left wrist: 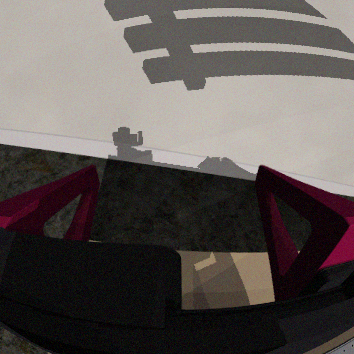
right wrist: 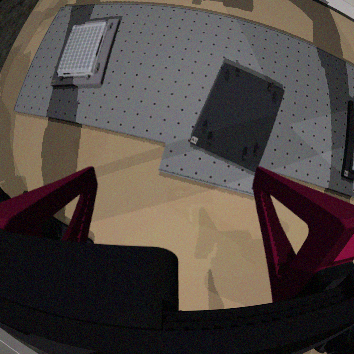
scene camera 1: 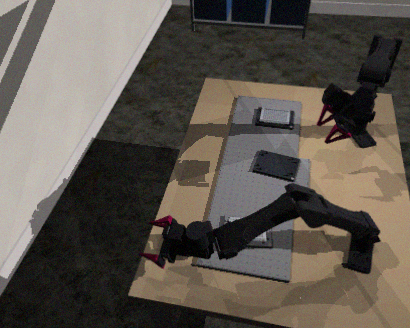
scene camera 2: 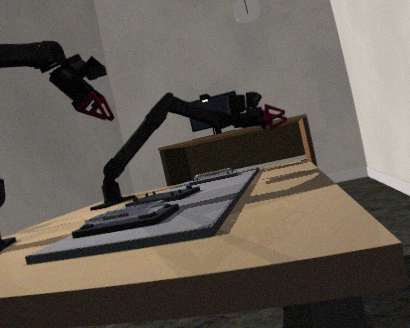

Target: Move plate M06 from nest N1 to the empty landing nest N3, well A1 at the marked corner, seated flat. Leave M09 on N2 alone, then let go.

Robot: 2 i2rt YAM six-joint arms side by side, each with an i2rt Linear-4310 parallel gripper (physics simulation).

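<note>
A pale well plate (scene camera 1: 275, 116) (scene camera 2: 125, 213) (right wrist: 82, 48) sits on a nest at the top of scene camera 1. The empty dark nest (scene camera 1: 276, 165) (scene camera 2: 167, 194) (right wrist: 237, 115) lies mid-board; a small white corner mark shows in the right wrist view. A second pale plate (scene camera 1: 262, 238) (scene camera 2: 215, 173) is partly hidden behind the left arm in scene camera 1. I cannot read which plate is M06 or M09. My left gripper (scene camera 1: 157, 242) (scene camera 2: 284, 115) (left wrist: 176, 173) is open, out by the table edge. My right gripper (scene camera 1: 323, 133) (scene camera 2: 113, 119) (right wrist: 174, 175) is open, raised beside the board.
The grey perforated board (scene camera 1: 250, 195) (scene camera 2: 200, 227) (right wrist: 150, 100) lies on the wooden table (scene camera 1: 345, 185) (scene camera 2: 300, 225) (right wrist: 150, 220). The left arm reaches across the board's lower part in scene camera 1. Part of another dark nest (right wrist: 349, 142) shows at the right wrist view's right edge.
</note>
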